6 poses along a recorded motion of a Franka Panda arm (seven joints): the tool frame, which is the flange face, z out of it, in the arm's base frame.
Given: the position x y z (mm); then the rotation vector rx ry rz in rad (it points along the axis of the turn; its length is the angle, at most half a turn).
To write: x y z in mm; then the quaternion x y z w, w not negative. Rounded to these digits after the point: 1 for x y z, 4 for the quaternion.
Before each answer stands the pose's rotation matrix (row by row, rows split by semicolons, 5 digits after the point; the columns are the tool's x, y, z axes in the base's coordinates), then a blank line. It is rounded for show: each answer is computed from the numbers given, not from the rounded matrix.
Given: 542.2, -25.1, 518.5, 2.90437, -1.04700, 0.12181
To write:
0.76739 -0.63869 0.05650; -0.63460 -0.76915 -0.07543; 0.09164 0.02203 -0.99555

542.2, -25.1, 518.5, 0.9397, -0.3388, 0.0394, 0.0259
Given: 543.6, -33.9, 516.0, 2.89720, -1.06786, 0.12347
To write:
0.75814 -0.64959 0.05712; -0.64548 -0.76001 -0.07576; 0.09262 0.02057 -0.99549

543.6, -33.9, 516.0, 0.9372, -0.3454, 0.0399, 0.0257
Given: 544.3, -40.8, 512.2, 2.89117, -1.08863, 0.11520
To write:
0.74938 -0.66010 0.05202; -0.65636 -0.75090 -0.07307; 0.08729 0.02062 -0.99597

544.3, -40.8, 512.2, 0.9349, -0.3520, 0.0373, 0.0251
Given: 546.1, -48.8, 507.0, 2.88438, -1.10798, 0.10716
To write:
0.74090 -0.66998 0.04677; -0.66653 -0.74206 -0.07133; 0.08250 0.02168 -0.99636

546.1, -48.8, 507.0, 0.9326, -0.3583, 0.0346, 0.0249
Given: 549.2, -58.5, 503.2, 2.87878, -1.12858, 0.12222
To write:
0.73101 -0.68004 0.05628; -0.67632 -0.73302 -0.07257; 0.09061 0.01499 -0.99577

549.2, -58.5, 503.2, 0.9300, -0.3646, 0.0395, 0.0235
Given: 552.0, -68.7, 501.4, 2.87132, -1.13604, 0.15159
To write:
0.72531 -0.68458 0.07266; -0.67968 -0.72887 -0.08242; 0.10938 0.01039 -0.99395

552.0, -68.7, 501.4, 0.9285, -0.3673, 0.0490, 0.0250
